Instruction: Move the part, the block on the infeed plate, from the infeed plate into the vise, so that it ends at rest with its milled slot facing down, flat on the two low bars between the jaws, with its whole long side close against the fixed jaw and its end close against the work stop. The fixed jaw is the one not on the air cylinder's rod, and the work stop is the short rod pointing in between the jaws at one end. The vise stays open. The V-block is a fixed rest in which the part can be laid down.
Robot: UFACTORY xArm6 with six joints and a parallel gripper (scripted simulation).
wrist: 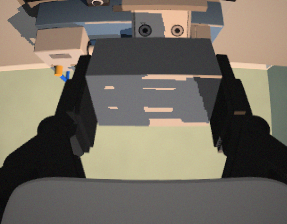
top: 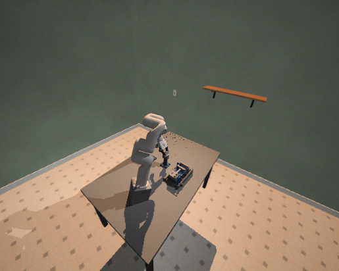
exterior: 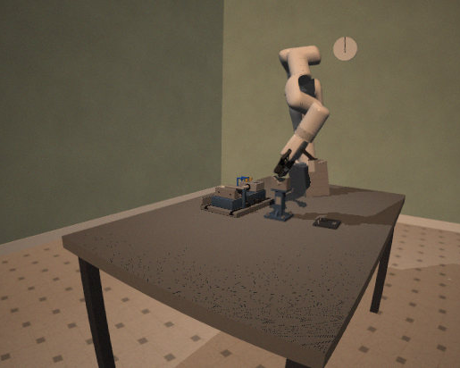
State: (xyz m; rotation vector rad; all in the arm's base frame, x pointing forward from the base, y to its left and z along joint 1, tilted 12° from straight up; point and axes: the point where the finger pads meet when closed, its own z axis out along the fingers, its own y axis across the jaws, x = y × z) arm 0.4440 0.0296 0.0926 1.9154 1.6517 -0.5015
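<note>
The part lies 1 cm to the right of my hand and 1 cm below it. The rest, counted from my hand: air cylinder rod: 21 cm to the right, 12 cm below, 8 cm behind; then work stop: 18 cm to the right, 10 cm below, 2 cm ahead; then vise base rail: 30 cm to the right, 16 cm below, 7 cm behind.
</note>
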